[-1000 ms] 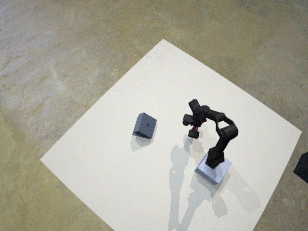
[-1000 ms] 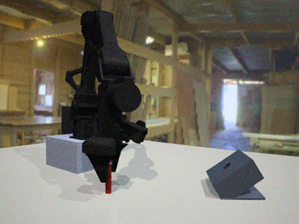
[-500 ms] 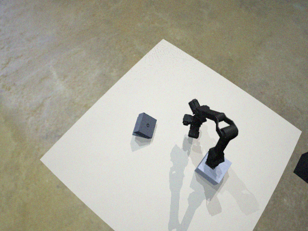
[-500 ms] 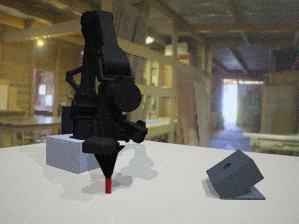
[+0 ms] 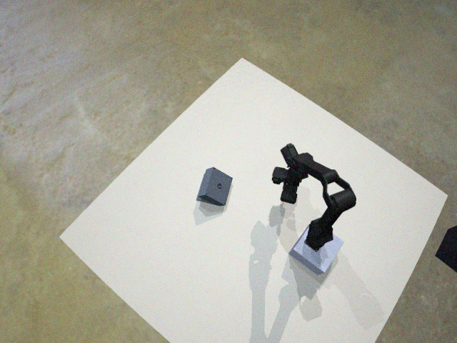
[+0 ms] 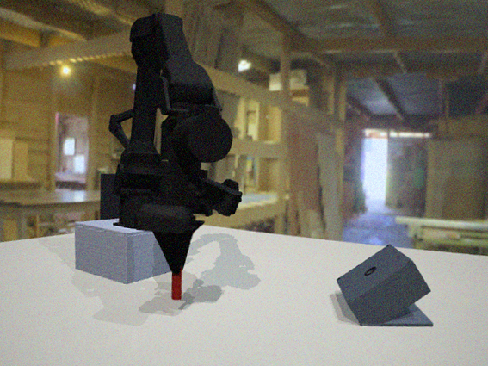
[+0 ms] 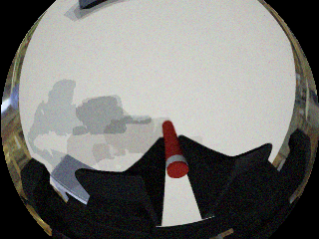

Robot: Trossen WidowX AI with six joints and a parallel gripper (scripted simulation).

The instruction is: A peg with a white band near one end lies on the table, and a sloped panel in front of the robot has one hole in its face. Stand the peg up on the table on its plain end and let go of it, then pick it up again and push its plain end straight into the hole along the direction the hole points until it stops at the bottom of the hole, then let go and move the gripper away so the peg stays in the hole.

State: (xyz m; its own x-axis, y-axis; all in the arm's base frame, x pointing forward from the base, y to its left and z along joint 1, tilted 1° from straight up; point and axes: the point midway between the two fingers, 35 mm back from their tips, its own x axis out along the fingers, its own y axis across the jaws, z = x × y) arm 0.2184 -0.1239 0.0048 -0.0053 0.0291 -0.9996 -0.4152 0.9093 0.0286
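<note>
The grey sloped panel is 24 cm ahead of my gripper tip, 19 cm to the left of it and 2 cm below it. Round my gripper tip: red peg 2 cm above.
</note>
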